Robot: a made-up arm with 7 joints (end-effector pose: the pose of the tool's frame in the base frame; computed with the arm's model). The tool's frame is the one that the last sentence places. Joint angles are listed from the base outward.
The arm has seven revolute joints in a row. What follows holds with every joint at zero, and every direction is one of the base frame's.
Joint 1 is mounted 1.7 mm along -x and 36.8 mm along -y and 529.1 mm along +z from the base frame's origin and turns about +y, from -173.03 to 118.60 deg.
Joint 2 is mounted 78.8 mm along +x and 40.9 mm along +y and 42.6 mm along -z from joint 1 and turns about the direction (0.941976, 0.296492, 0.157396), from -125.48 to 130.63 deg.
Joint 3 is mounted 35.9 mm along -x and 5.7 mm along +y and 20.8 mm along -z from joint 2 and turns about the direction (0.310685, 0.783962, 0.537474), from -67.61 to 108.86 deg.
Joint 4 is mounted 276.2 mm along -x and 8.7 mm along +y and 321.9 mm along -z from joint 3 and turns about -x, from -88.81 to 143.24 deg.
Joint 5 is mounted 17.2 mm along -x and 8.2 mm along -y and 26.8 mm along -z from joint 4 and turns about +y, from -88.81 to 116.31 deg.
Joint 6 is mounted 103.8 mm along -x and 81.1 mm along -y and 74.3 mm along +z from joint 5 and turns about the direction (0.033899, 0.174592, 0.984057), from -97.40 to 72.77 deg.
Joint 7 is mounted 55.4 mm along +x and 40.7 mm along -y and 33.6 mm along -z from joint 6 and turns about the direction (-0.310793, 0.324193, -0.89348), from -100.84 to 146.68 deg.
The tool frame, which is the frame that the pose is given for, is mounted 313.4 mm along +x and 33.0 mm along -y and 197.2 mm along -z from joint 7; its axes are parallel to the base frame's.
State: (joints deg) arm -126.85 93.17 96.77 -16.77 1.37 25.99 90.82
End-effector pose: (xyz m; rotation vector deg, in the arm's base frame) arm 0.7415 -0.0257 0.4003 -81.19 -24.73 69.94
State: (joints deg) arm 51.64 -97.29 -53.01 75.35 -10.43 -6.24 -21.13
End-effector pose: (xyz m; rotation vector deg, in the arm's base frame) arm 0.1808 -0.1790 0.5728 -162.58 -60.77 28.81
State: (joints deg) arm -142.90 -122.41 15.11 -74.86 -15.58 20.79 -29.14
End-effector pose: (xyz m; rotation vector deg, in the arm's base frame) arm 0.0527 -0.2748 0.6339 -83.02 -151.13 -32.85
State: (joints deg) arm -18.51 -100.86 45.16 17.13 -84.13 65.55 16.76
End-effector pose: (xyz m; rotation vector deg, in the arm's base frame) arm 0.0154 -0.2199 0.2530 -125.42 -8.56 51.90
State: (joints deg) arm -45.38 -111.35 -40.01 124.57 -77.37 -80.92 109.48
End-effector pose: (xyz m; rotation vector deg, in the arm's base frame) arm -0.2959 -0.1717 0.3060 44.05 133.04 -25.79
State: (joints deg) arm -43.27 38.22 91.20 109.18 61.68 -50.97 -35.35
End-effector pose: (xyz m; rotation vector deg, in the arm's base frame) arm 0.1960 -0.1765 0.4815 -74.13 -36.64 41.55
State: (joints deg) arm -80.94 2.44 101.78 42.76 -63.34 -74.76 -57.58
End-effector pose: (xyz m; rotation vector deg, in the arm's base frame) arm 0.0132 -0.2414 0.6479 22.78 -96.43 67.50
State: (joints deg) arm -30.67 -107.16 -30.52 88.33 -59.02 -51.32 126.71
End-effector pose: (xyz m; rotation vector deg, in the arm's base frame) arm -0.4718 -0.4291 0.3925 -5.35 155.12 -0.55
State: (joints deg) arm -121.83 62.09 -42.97 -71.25 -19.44 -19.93 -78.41
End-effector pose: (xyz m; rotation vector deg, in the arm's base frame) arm 0.1802 0.1575 0.5610 -64.45 99.01 -55.63
